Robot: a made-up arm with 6 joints. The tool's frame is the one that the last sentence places.
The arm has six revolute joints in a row. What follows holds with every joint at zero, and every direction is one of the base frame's. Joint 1 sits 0.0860 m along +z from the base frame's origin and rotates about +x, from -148.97 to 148.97 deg. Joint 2 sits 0.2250 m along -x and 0.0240 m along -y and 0.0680 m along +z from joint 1 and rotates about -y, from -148.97 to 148.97 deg. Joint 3 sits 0.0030 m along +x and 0.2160 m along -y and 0.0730 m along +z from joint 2 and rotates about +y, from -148.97 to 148.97 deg. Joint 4 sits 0.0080 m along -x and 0.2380 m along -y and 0.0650 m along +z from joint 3 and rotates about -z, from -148.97 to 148.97 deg. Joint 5 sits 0.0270 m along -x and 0.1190 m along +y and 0.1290 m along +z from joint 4 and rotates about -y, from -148.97 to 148.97 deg. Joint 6 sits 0.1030 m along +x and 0.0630 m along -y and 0.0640 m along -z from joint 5 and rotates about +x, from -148.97 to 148.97 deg. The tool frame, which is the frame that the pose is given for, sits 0.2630 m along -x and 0.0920 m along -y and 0.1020 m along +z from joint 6; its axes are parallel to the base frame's.
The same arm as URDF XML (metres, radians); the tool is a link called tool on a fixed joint. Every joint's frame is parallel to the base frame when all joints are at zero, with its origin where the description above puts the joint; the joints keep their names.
<robot name="arm">
  <joint name="tool_joint" type="fixed">
    <parent link="link6"/>
    <child link="tool"/>
    <origin xyz="-0.263 -0.092 0.102" rpy="0 0 0"/>
  </joint>
  <joint name="joint 6" type="revolute">
    <parent link="link5"/>
    <child link="link6"/>
    <origin xyz="0.103 -0.063 -0.064" rpy="0 0 0"/>
    <axis xyz="1 0 0"/>
    <limit lower="-2.6" upper="2.6"/>
  </joint>
  <joint name="joint 5" type="revolute">
    <parent link="link4"/>
    <child link="link5"/>
    <origin xyz="-0.027 0.119 0.129" rpy="0 0 0"/>
    <axis xyz="0 -1 0"/>
    <limit lower="-2.6" upper="2.6"/>
  </joint>
  <joint name="joint 4" type="revolute">
    <parent link="link3"/>
    <child link="link4"/>
    <origin xyz="-0.008 -0.238 0.065" rpy="0 0 0"/>
    <axis xyz="0 0 -1"/>
    <limit lower="-2.6" upper="2.6"/>
  </joint>
  <joint name="joint 3" type="revolute">
    <parent link="link2"/>
    <child link="link3"/>
    <origin xyz="0.003 -0.216 0.073" rpy="0 0 0"/>
    <axis xyz="0 1 0"/>
    <limit lower="-2.6" upper="2.6"/>
  </joint>
  <joint name="joint 2" type="revolute">
    <parent link="link1"/>
    <child link="link2"/>
    <origin xyz="-0.225 -0.024 0.068" rpy="0 0 0"/>
    <axis xyz="0 -1 0"/>
    <limit lower="-2.6" upper="2.6"/>
  </joint>
  <joint name="joint 1" type="revolute">
    <parent link="base"/>
    <child link="link1"/>
    <origin xyz="0 0 0.086" rpy="0 0 0"/>
    <axis xyz="1 0 0"/>
    <limit lower="-2.6" upper="2.6"/>
  </joint>
  <link name="base"/>
  <link name="link1"/>
  <link name="link2"/>
  <link name="link3"/>
  <link name="link4"/>
  <link name="link5"/>
  <link name="link6"/>
  <link name="tool"/>
</robot>

